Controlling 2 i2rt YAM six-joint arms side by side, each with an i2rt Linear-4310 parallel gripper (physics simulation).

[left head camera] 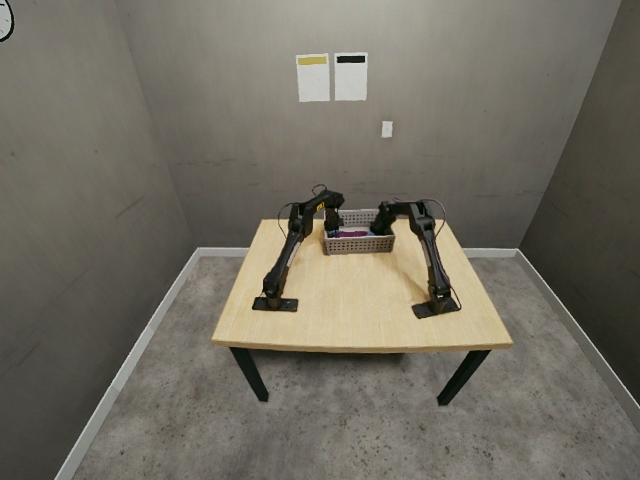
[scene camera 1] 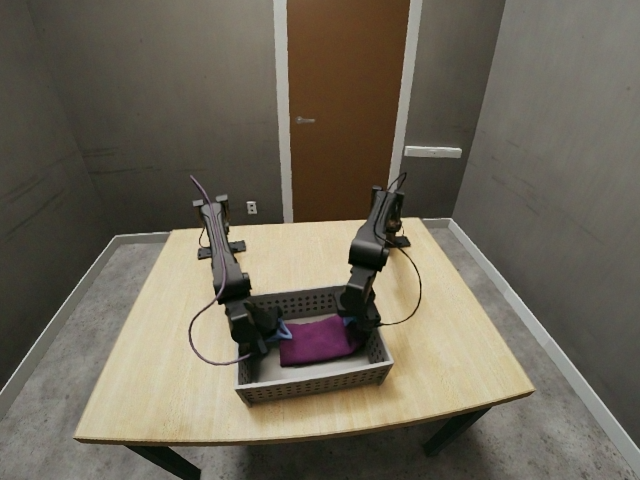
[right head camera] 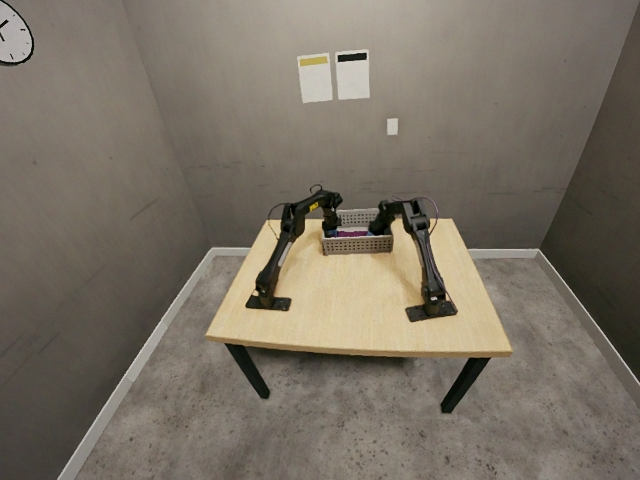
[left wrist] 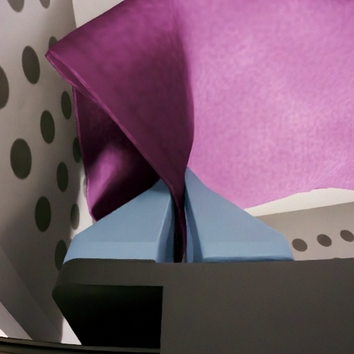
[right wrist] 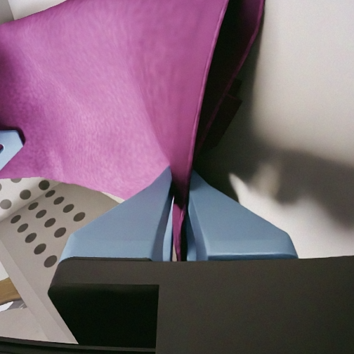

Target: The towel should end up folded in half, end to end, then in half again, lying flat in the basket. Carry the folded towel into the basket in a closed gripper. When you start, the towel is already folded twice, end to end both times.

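The purple towel (left head camera: 352,234) (right head camera: 352,234) (scene camera 1: 316,342) (left wrist: 270,95) (right wrist: 110,85) is a folded strip inside the grey basket (left head camera: 359,244) (right head camera: 357,244) (scene camera 1: 317,385). My left gripper (left wrist: 179,177) is shut on the towel at one end, where a corner flap folds over beside the basket's perforated wall. My right gripper (right wrist: 178,175) is shut on the towel at its other end; the towel's layers gape a little beside the fingers. Both grippers are inside the basket. The left fingertips are mostly hidden in scene camera 1. The towel's underside is hidden.
The basket stands near the far edge of the wooden table (left head camera: 356,310) (right head camera: 351,310) (scene camera 1: 170,408) in the head views. Its perforated walls stand close around both grippers. Both arms reach over its rim, and a purple cable (scene camera 1: 189,330) loops beside the right arm.
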